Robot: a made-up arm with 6 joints.
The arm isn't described. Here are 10 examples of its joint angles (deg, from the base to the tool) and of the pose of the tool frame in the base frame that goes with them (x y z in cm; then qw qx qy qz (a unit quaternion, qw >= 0)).
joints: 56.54 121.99 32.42 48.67 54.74 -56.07
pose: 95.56 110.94 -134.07 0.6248 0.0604 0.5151 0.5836
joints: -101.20 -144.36 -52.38 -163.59 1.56 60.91
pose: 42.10 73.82 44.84 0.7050 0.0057 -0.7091 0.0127
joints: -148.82 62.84 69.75 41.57 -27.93 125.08
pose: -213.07 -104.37 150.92 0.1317 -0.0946 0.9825 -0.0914
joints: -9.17 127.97 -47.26 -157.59 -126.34 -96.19
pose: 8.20 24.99 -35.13 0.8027 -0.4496 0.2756 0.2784
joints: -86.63 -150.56 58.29 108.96 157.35 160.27
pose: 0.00 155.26 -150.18 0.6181 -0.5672 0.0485 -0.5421
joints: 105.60 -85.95 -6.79 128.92 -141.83 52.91
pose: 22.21 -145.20 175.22 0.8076 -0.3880 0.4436 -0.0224
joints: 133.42 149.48 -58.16 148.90 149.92 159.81
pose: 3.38 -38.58 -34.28 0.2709 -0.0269 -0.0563 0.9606
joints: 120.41 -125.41 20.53 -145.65 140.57 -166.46
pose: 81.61 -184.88 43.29 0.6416 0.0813 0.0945 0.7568
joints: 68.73 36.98 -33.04 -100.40 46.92 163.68
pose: 31.21 94.17 56.13 0.3826 -0.8415 0.2319 0.3027
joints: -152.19 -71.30 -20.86 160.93 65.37 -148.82
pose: 78.50 11.38 190.07 0.3967 0.0404 0.1934 -0.8965
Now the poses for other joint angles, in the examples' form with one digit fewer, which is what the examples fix.
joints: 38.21 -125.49 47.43 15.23 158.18 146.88
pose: -162.7 -162.6 -25.4 0.298 -0.852 -0.238 0.359
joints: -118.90 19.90 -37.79 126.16 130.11 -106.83
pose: -47.1 -119.6 108.7 0.727 0.645 -0.002 0.233
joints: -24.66 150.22 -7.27 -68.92 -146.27 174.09
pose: -40.1 7.3 -91.3 0.595 0.754 -0.088 0.264
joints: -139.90 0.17 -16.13 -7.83 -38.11 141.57
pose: -98.2 -46.3 163.7 0.530 -0.150 0.814 -0.185
